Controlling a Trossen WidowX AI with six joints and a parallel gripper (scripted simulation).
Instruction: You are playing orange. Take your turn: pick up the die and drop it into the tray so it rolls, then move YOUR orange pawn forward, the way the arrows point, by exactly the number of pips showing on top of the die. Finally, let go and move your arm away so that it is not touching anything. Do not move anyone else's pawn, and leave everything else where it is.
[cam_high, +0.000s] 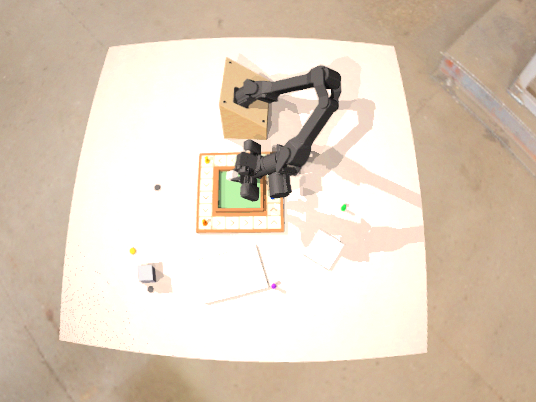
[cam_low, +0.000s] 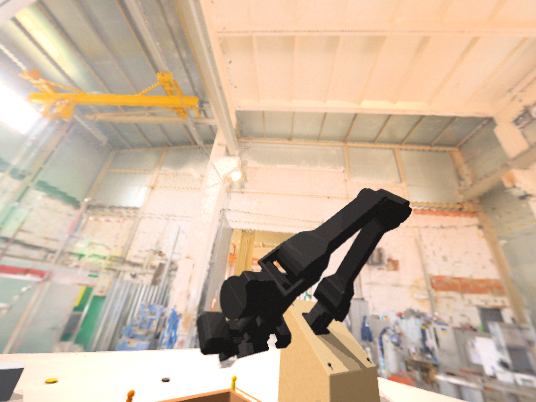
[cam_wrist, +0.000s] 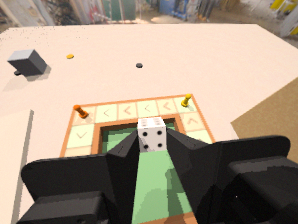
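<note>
My gripper tip is now 130 mm short of the orange pawn, 90 mm to the left of it and 80 mm above it. Also, from my gripper tip: white die: right at my gripper tip; blue pawn: 30 mm ahead, 130 mm to the left, 80 mm below; green tray: 10 mm ahead, 20 mm to the left, 100 mm below.
</note>
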